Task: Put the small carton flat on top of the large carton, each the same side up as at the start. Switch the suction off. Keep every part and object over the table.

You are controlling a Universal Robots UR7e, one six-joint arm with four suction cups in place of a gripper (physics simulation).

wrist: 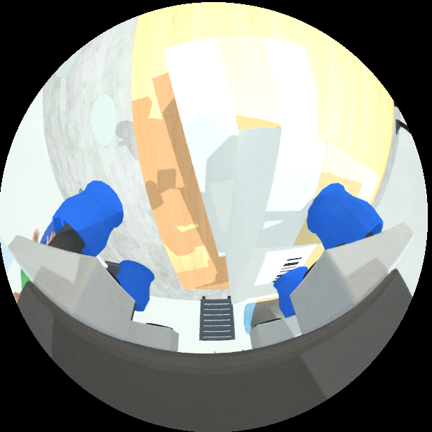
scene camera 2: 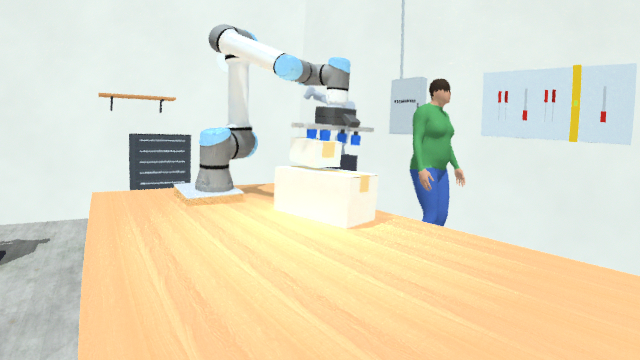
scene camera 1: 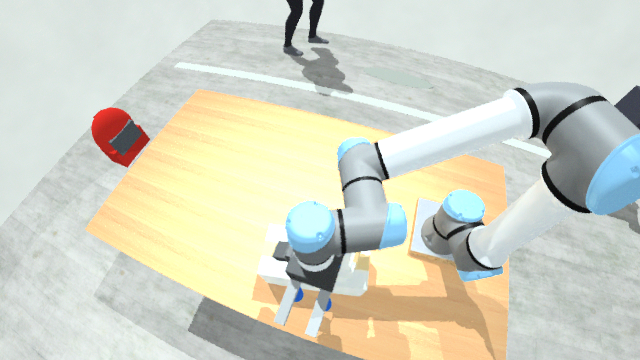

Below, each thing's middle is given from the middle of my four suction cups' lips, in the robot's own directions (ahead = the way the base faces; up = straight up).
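The small white carton [scene camera 2: 312, 152] is 7 cm to the right of my suction cup, 5 cm below it and 1 cm behind it. Going by their middles, the small white carton is the nearest to my suction cup of the things named here. As for the large white carton [scene camera 2: 342, 198], it is 18 cm below my suction cup, 6 cm to the right of it and 3 cm ahead of it.
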